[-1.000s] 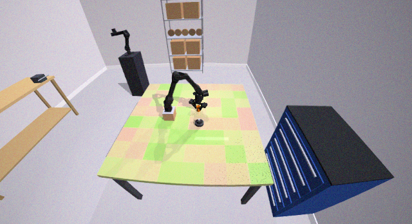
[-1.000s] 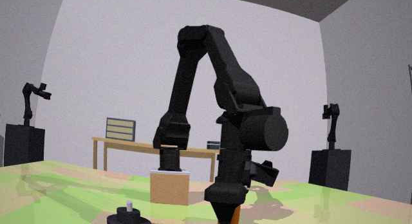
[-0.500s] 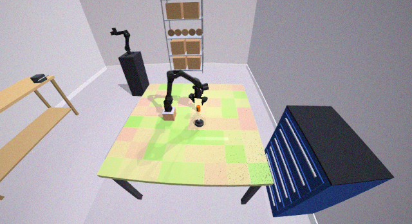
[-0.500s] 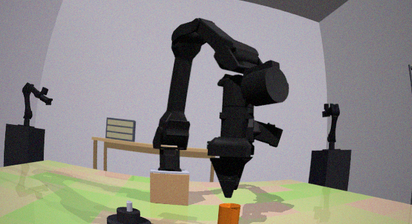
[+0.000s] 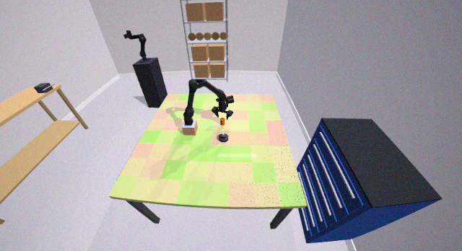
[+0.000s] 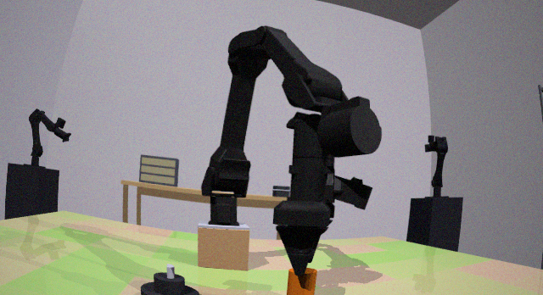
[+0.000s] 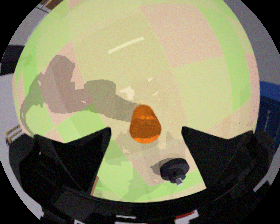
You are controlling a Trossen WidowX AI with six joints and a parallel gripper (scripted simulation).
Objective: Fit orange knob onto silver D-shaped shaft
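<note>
Right now my gripper tip is 20 mm above the orange knob. The rest, counted from my gripper tip: round black pedestal 190 mm to the right, 30 mm below, 30 mm ahead.
</note>
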